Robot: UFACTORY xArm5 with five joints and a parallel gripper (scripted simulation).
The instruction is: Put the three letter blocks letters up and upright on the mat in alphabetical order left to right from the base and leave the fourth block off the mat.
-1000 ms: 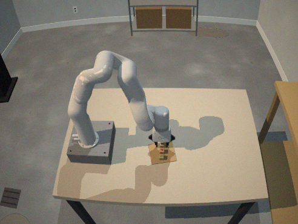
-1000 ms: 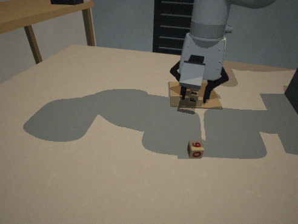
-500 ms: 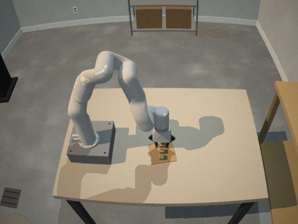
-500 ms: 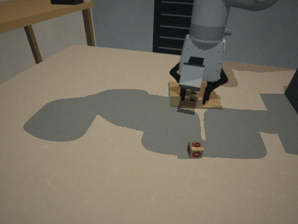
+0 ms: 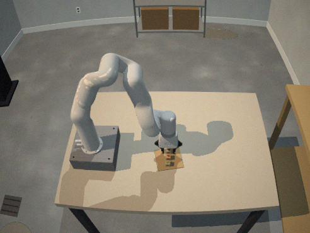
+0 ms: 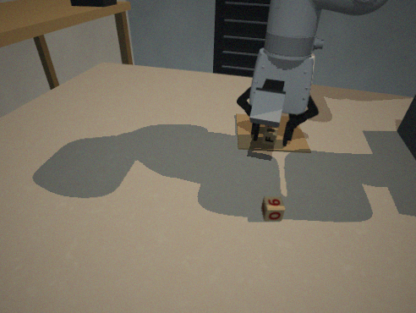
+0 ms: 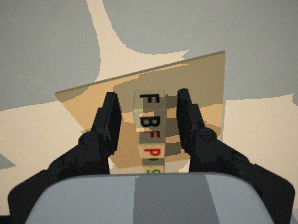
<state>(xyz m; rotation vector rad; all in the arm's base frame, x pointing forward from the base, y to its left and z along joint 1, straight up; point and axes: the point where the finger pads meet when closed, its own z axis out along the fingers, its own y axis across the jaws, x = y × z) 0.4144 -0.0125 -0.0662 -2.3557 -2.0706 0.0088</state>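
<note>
The tan mat is 40 mm to the right of my hand and 20 mm below it. From my hand the other things lie so: green-marked block 10 mm behind, 80 mm to the right, 10 mm below; red-marked block 10 mm ahead, 190 mm to the left, 10 mm below.
</note>
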